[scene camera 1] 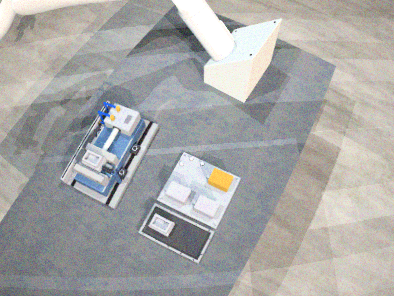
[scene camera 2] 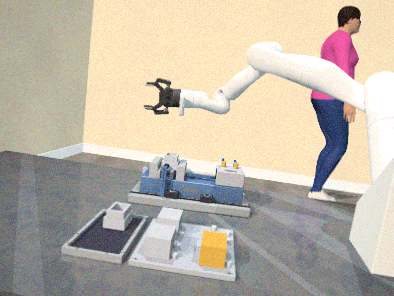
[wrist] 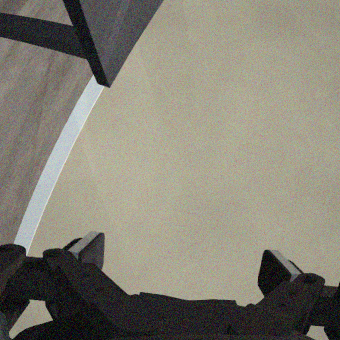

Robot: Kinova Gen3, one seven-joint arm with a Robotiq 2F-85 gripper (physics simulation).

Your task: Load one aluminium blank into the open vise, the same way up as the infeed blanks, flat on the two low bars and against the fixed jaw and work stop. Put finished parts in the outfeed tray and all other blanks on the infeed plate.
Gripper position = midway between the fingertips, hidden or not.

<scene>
My gripper (scene camera 2: 144,95) is open and holds nothing. I also see a brass blank (scene camera 2: 213,250), an outfeed tray (scene camera 2: 94,241) and an infeed plate (scene camera 2: 187,261).
My gripper also shows in the wrist view (wrist: 182,259). The outfeed tray shows as well in scene camera 1 (scene camera 1: 191,240). The infeed plate shows as well in scene camera 1 (scene camera 1: 193,175). The wrist view misses the brass blank: it is out of frame.
</scene>
